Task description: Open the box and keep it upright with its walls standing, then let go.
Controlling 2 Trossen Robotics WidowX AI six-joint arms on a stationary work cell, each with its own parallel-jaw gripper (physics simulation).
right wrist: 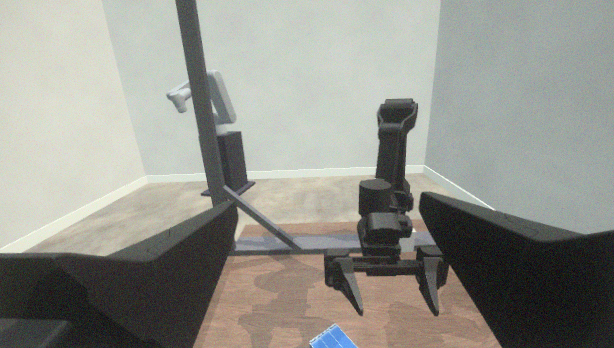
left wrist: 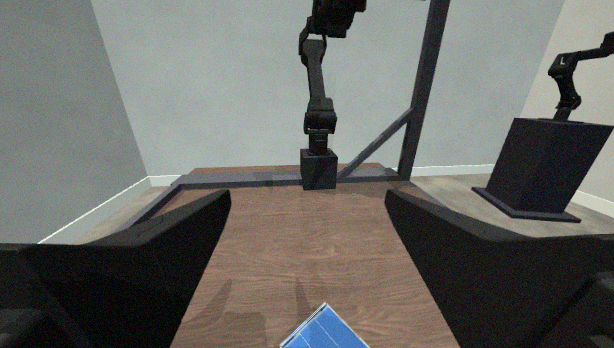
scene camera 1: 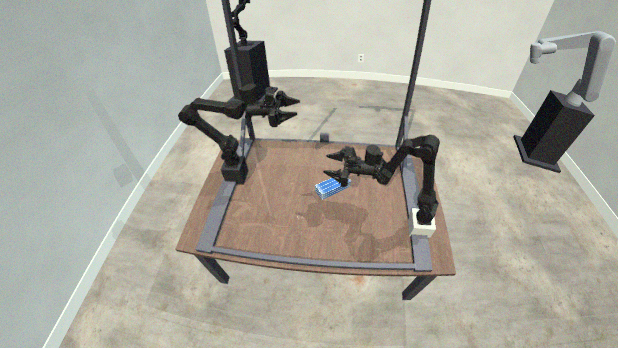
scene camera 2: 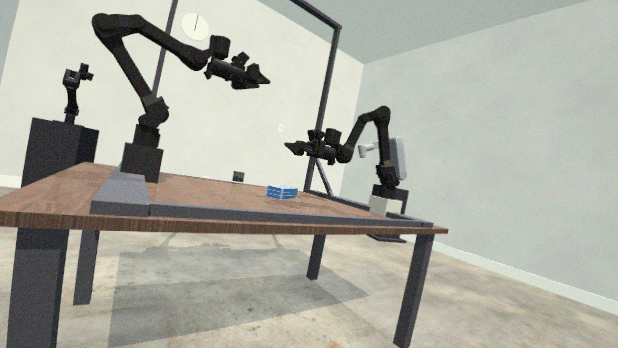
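Pixels of known places: left gripper, between the fingertips: (right wrist: 399, 314) (left wrist: 309, 196) (scene camera 1: 324, 163) (scene camera 2: 289, 143); right gripper, between the fingertips: (right wrist: 328, 205) (scene camera 1: 298, 107) (scene camera 2: 264, 84); left arm's base, origin of its link: (scene camera 1: 423, 218) (scene camera 2: 386, 198); right arm's base, origin of its link: (left wrist: 317, 152) (scene camera 1: 232, 162) (scene camera 2: 144, 145).
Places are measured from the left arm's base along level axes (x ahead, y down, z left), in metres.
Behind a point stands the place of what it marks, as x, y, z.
A blue box (scene camera 1: 328, 188) @[0.431, 0.031, -0.140] (scene camera 2: 281, 192) @[0.457, 0.045, -0.102] with white lines lies low on the middle of the wooden table (scene camera 1: 260, 225) @[0.702, 0.072, 0.080], its top covered. One corner of it shows at the bottom edge of the left wrist view (left wrist: 325, 330) @[0.467, 0.031, -0.147] and of the right wrist view (right wrist: 333, 338) @[0.361, 0.030, -0.206]. My left gripper (scene camera 1: 326, 164) @[0.448, -0.141, -0.127] (scene camera 2: 286, 145) @[0.448, -0.141, -0.127] (left wrist: 309, 196) @[0.448, -0.141, -0.127] (right wrist: 399, 314) @[0.448, -0.141, -0.127] is open and empty above the box, hiding part of its right end in scene camera 1. My right gripper (scene camera 1: 297, 108) @[0.561, -0.348, -0.212] (scene camera 2: 265, 83) @[0.561, -0.348, -0.212] (right wrist: 328, 205) @[0.561, -0.348, -0.212] is open and empty, high up and farther from the box.
Grey rails (scene camera 1: 310, 261) @[0.454, 0.052, 0.220] run along the table's edges. Two upright posts (scene camera 1: 417, 65) @[0.066, -0.451, -0.512] (scene camera 2: 327, 85) @[0.076, -0.580, -0.514] rise at its far side. A black pedestal (scene camera 1: 247, 67) with another arm stands behind at the left; a light grey arm (scene camera 1: 598, 65) stands on a black pedestal (scene camera 1: 560, 125) at the right.
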